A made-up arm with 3 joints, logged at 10 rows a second.
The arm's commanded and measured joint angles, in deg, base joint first. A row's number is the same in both.
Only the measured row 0 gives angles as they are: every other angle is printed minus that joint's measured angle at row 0.
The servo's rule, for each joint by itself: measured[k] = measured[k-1] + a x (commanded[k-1-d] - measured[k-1]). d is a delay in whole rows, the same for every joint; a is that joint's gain. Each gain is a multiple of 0.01, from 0.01 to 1. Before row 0 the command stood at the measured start. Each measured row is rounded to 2 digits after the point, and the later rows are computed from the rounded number. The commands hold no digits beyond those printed.
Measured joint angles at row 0:
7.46, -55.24, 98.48
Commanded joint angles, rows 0 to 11:
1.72, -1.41, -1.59
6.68, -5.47, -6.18
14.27, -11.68, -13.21
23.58, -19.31, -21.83
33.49, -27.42, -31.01
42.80, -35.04, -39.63
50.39, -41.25, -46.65
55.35, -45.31, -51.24
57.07, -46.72, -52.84
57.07, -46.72, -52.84
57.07, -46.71, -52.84
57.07, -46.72, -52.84
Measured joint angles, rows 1 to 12:
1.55, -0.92, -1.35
6.17, -3.88, -5.46
13.46, -8.95, -12.05
22.57, -15.68, -20.36
32.40, -23.31, -29.41
41.76, -30.93, -38.10
49.53, -37.64, -45.37
54.77, -42.63, -50.36
56.84, -45.29, -52.47
57.05, -46.22, -52.78
57.07, -46.54, -52.83
57.07, -46.66, -52.84
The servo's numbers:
d 0
a 0.90 0.65 0.85

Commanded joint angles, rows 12 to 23:
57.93, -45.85, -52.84
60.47, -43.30, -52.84
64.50, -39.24, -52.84
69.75, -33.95, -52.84
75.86, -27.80, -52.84
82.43, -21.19, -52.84
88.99, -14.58, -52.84
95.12, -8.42, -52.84
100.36, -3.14, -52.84
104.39, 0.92, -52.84
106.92, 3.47, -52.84
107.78, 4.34, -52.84
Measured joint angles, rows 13 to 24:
57.84, -46.13, -52.84
60.21, -44.29, -52.84
64.07, -41.01, -52.84
69.18, -36.42, -52.84
75.19, -30.82, -52.84
81.71, -24.56, -52.84
88.26, -18.07, -52.84
94.43, -11.80, -52.84
99.77, -6.17, -52.84
103.93, -1.56, -52.84
106.62, 1.71, -52.84
107.66, 3.42, -52.84

